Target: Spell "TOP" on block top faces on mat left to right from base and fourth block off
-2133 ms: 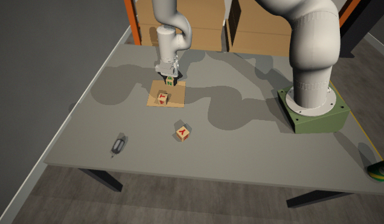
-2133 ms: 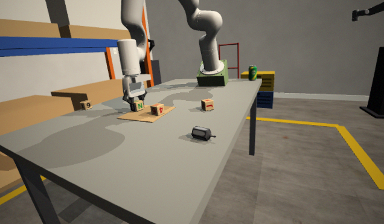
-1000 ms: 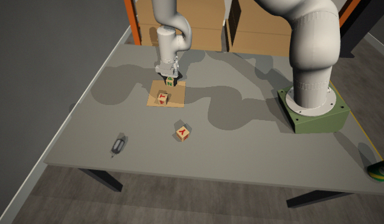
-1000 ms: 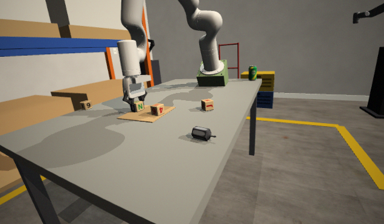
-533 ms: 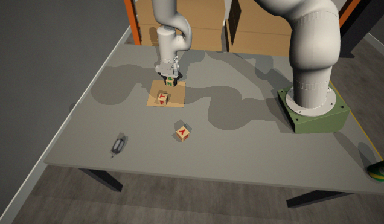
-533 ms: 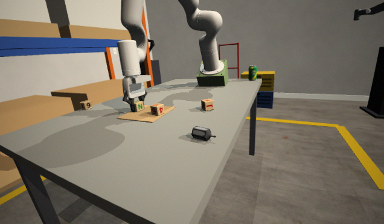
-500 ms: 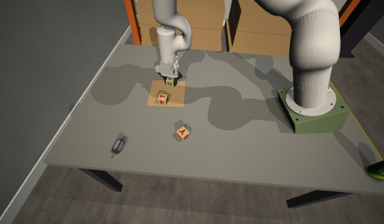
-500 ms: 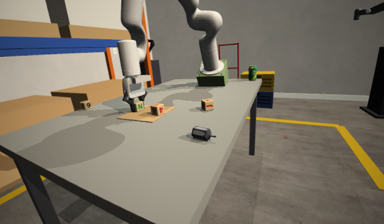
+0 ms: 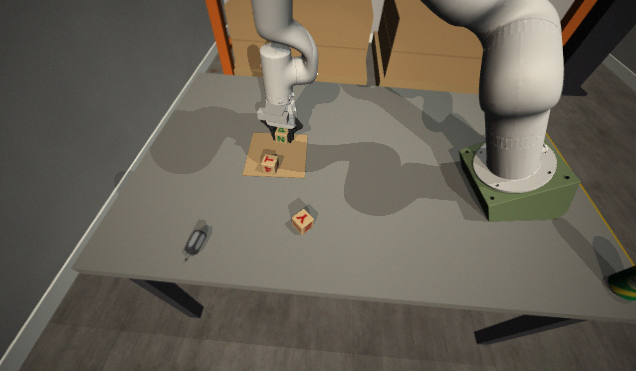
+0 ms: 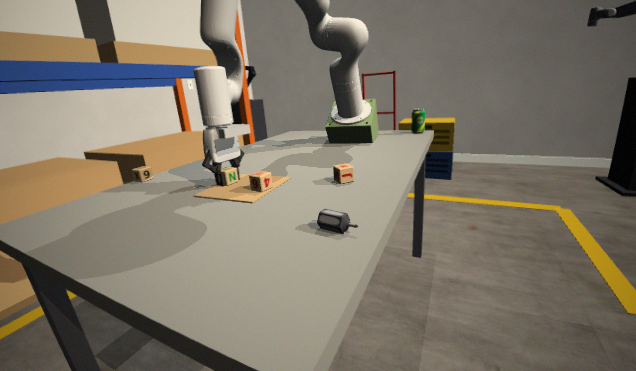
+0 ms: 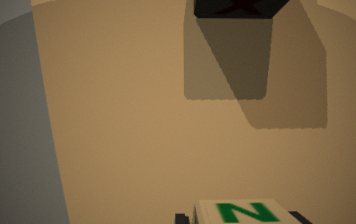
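The P block lies right at my hand. The rest, counted from my hand: dark motor 420 mm to the left, 200 mm ahead, 10 mm below; then tan mat 70 mm to the left, 20 mm below, 10 mm ahead; then green can 910 mm behind, 500 mm to the left, 40 mm above.
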